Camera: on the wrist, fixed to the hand. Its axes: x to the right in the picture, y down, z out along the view.
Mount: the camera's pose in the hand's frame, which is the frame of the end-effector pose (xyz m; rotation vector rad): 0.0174 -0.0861 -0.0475 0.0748 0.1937 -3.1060
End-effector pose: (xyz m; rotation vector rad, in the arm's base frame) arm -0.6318 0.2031 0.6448 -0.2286 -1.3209 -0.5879
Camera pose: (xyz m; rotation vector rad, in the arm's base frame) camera -0.6348 0.1038 0.6350 -1.7582 0.2020 2.0443
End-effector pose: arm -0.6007 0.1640 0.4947 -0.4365 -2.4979 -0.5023
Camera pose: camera -0.6280 0.0712 0.5194 -2.7540 0.4752 0.7726
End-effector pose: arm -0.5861 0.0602 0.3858 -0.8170 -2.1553 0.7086
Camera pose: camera -0.5876 0.0280 0.4803 2.1356 -0.7785 -0.9166
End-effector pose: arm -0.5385 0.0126 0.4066 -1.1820 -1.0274 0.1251
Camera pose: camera -0.5303 -0.0475 0.4859 1.3749 -1.4481 -2.1379
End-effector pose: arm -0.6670 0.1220 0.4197 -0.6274 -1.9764 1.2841
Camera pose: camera -0.6444 0.1282 0.5168 1.7344 -0.5171 -0.7878
